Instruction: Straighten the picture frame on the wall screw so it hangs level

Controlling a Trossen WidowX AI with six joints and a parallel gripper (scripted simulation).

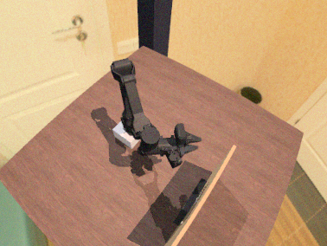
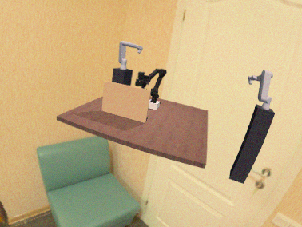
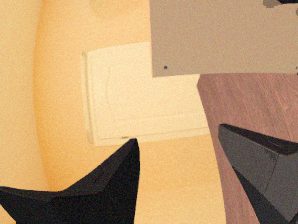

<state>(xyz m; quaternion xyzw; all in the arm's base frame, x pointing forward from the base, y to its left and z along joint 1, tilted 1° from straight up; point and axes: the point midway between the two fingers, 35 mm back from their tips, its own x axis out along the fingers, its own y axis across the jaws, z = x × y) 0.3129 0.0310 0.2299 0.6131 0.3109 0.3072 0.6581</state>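
Right now the picture frame is 120 mm ahead of my gripper tip, 140 mm to the right of it and 140 mm below it. Round my gripper tip: wall panel (130 mm ahead, 140 mm to the right, 150 mm below).
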